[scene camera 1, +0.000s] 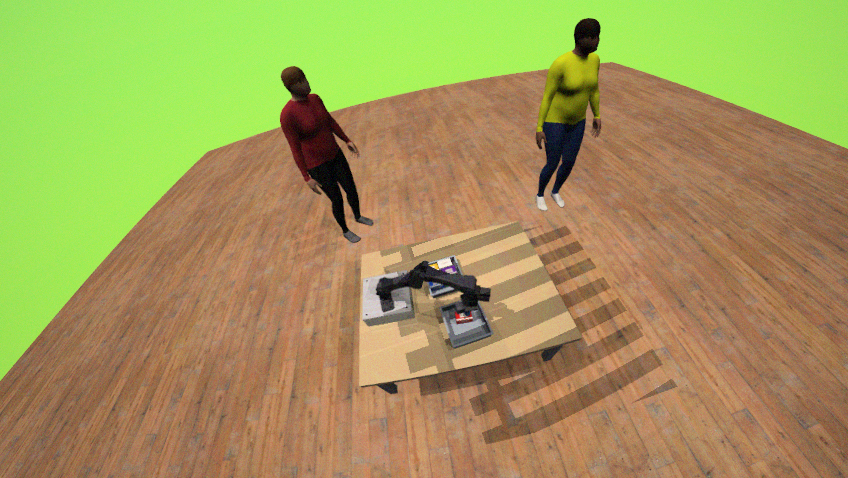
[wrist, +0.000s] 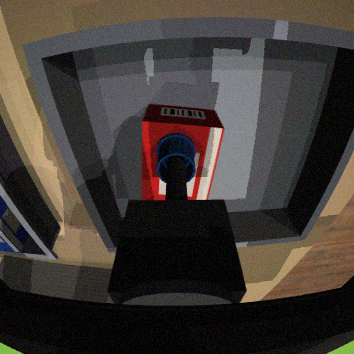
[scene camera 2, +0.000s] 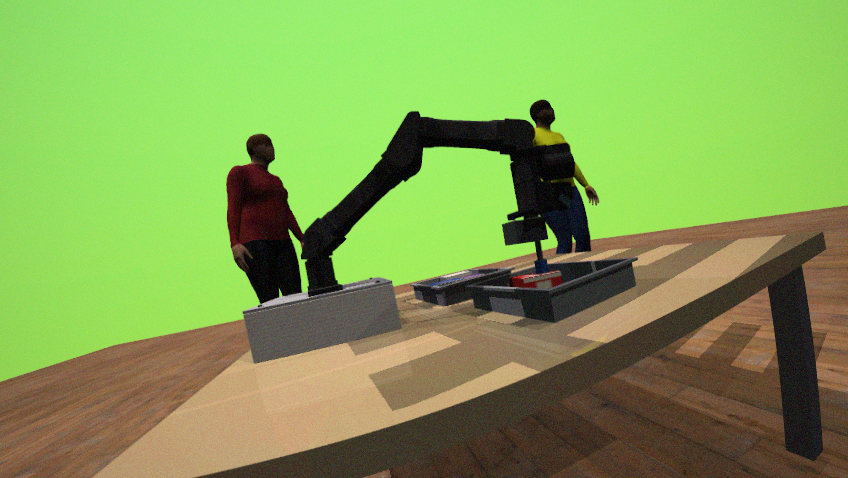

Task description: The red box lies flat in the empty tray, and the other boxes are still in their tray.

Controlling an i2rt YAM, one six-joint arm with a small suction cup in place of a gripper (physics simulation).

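Pixels of known places: hand, tool point: (scene camera 1: 467,314) (wrist: 175,143) (scene camera 2: 543,277); arm's base, link origin: (scene camera 1: 385,296) (scene camera 2: 324,291).
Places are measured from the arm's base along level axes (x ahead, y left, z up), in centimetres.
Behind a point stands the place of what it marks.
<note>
The red box (scene camera 1: 463,317) @(x 38.4, y -26.3, z -5.2 cm) (scene camera 2: 537,279) @(x 37.1, y -27.5, z -5.7 cm) (wrist: 149,140) @(x 42.2, y -23.0, z -5.3 cm) lies level inside the grey receiving tray (scene camera 1: 474,340) @(x 38.9, y -40.4, z -5.0 cm) (scene camera 2: 569,294) @(x 31.8, y -39.4, z -6.7 cm) (wrist: 105,33) @(x 49.8, y -21.6, z -4.9 cm), about level with its rim. The tray's near wall hides the box's underside, so I cannot tell whether it touches the tray floor. My suction cup (scene camera 1: 465,308) @(x 41.2, y -24.9, z -6.3 cm) (scene camera 2: 541,266) (wrist: 175,158) @(x 41.2, y -24.9, z -6.3 cm) is blue and sits pressed on the box's top face, holding it. The other tray (scene camera 1: 435,292) @(x 29.1, y -2.6, z -9.8 cm) (scene camera 2: 456,288) @(x 30.4, y -6.3, z -6.3 cm) behind it holds the other coloured boxes (scene camera 1: 444,266) @(x 40.0, y 10.4, z -4.8 cm). One blue box (wrist: 4,228) @(x 31.6, y -1.4, z -5.5 cm) shows at the wrist view's left edge.
The arm's grey base block (scene camera 1: 385,308) @(x -1.4, y -8.5, z 0.9 cm) (scene camera 2: 322,318) @(x -1.8, y -12.4, z -4.3 cm) stands left of the trays on the table (scene camera 1: 403,357) @(x 0.6, y -34.8, z -9.9 cm) (scene camera 2: 355,392) @(x -0.4, y -37.0, z -9.9 cm). A person in red (scene camera 1: 320,148) (scene camera 2: 260,213) and a person in yellow (scene camera 1: 569,106) (scene camera 2: 554,139) stand on the wooden floor beyond the table.
</note>
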